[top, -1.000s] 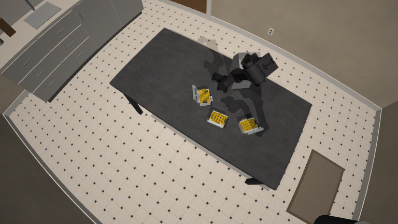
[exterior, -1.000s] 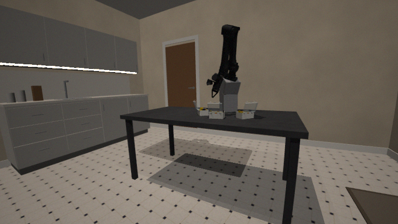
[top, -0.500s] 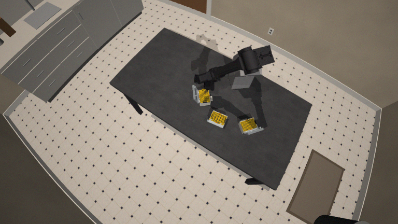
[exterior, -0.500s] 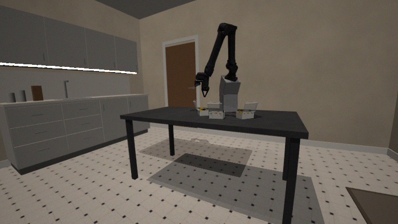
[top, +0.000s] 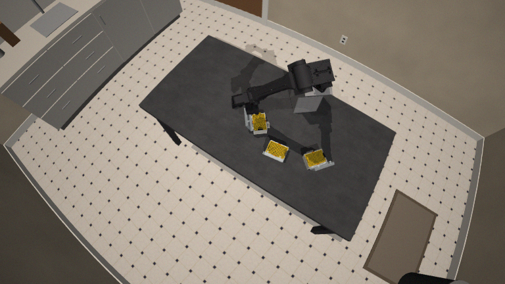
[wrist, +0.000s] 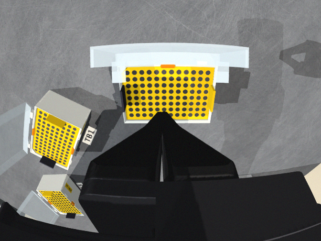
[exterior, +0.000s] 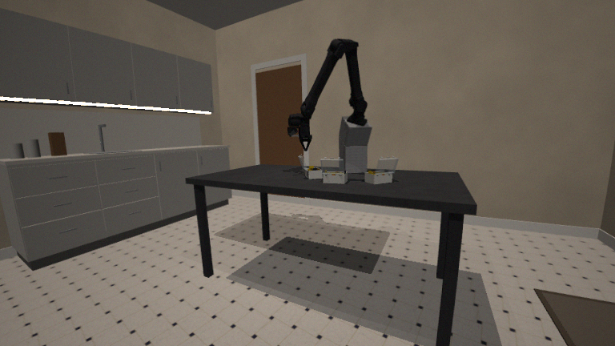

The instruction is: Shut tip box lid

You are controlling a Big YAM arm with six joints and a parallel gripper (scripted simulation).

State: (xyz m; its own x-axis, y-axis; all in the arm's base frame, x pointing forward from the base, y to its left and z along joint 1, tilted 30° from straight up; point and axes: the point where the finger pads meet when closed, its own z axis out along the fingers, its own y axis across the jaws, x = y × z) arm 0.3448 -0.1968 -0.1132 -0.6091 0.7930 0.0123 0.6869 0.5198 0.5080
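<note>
The lid lies 8 cm below my hand, 2 cm to the right of it and 1 cm ahead of it. The rest, counted from my hand: tip box (45 cm to the left, 11 cm below, 3 cm behind).
</note>
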